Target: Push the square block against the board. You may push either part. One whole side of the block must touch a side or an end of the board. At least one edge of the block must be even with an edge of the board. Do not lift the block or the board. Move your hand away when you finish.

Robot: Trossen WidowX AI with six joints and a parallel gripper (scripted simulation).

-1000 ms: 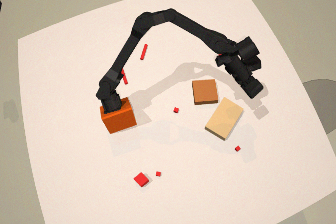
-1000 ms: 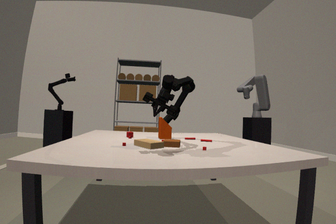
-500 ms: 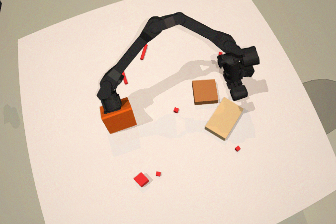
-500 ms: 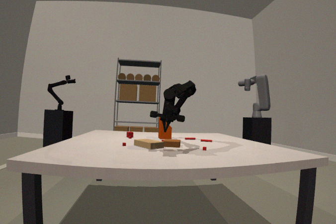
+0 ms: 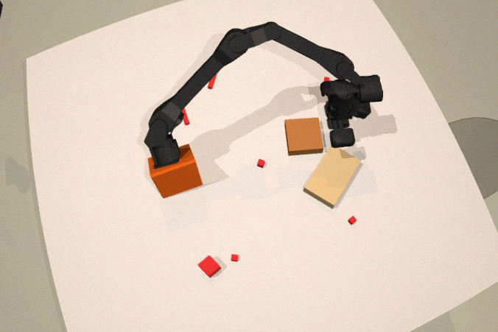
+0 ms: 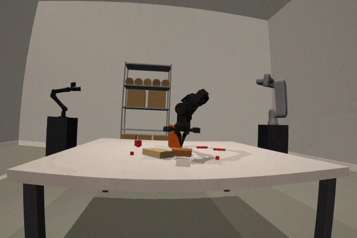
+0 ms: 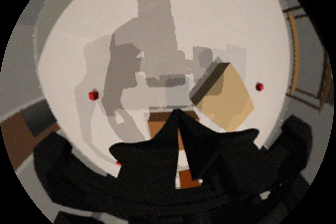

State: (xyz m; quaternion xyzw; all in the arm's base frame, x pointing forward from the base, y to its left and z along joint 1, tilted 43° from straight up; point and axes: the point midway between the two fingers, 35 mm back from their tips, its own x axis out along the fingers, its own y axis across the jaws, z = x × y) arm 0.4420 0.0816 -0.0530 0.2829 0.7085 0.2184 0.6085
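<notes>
The square brown block is 8 cm behind my gripper tip, 1 cm to the left of it and 4 cm below it. From my gripper tip the other things lie so: red square (41 cm behind, 29 cm to the right, 4 cm below); then pale tan board (4 cm behind, 12 cm to the right, 4 cm below).
</notes>
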